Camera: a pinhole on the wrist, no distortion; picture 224 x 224 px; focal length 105.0 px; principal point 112.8 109.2 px. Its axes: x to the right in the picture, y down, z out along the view. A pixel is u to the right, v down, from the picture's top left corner.
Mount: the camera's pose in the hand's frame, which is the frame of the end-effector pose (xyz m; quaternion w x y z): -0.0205 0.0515 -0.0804 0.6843 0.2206 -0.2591 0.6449
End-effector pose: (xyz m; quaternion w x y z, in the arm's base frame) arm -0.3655 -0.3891 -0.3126 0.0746 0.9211 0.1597 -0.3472
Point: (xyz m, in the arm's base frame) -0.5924 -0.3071 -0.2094
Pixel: 75 184
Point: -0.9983 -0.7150 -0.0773
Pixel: outside the picture
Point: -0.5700 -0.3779 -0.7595
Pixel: 164 66
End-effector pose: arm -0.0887 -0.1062 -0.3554 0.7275 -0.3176 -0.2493 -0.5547
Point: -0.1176 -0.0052 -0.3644
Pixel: 145 143
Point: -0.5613 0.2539 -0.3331
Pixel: 91 158
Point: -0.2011 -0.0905 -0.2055
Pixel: 107 66
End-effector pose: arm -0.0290 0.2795 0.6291 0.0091 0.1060 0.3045 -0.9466
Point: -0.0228 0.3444 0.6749
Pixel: 76 95
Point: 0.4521 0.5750 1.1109
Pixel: 53 207
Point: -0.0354 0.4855 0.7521
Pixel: 29 94
